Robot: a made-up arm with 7 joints.
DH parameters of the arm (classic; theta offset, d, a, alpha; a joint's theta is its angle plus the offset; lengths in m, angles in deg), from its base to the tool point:
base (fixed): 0 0.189 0 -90
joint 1: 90 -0.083 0.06 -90
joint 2: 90 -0.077 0.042 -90
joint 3: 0 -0.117 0.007 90
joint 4: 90 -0.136 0.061 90
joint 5: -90 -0.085 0.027 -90
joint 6: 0 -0.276 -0.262 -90
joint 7: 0 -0.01 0.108 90
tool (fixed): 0 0.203 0 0
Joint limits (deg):
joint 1: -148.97..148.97
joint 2: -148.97..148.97
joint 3: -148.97..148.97
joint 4: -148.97..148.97
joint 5: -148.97..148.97
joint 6: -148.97..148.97
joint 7: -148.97..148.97
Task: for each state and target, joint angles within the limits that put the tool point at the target. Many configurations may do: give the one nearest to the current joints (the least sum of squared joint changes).
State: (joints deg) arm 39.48 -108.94 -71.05 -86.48 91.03 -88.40 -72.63
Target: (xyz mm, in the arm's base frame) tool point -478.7 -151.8 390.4
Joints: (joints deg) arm 67.72 -114.86 -90.05 -116.34 99.86 -112.94 -69.53
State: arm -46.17 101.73 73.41 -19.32 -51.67 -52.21 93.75
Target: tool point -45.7 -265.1 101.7
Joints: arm -54.42 91.08 60.41 -29.49 -48.47 -53.03 67.26
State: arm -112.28 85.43 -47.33 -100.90 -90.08 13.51 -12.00
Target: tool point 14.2 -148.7 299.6
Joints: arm -113.95 77.56 -51.02 -86.60 -49.00 20.72 34.97
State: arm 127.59 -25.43 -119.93 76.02 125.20 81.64 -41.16
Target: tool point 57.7 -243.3 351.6
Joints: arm 128.71 -26.66 -132.60 62.55 119.31 64.85 -45.05
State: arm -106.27 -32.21 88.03 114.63 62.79 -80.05 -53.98
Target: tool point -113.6 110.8 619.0
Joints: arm -126.68 -39.47 93.99 142.05 64.37 -48.41 -43.21
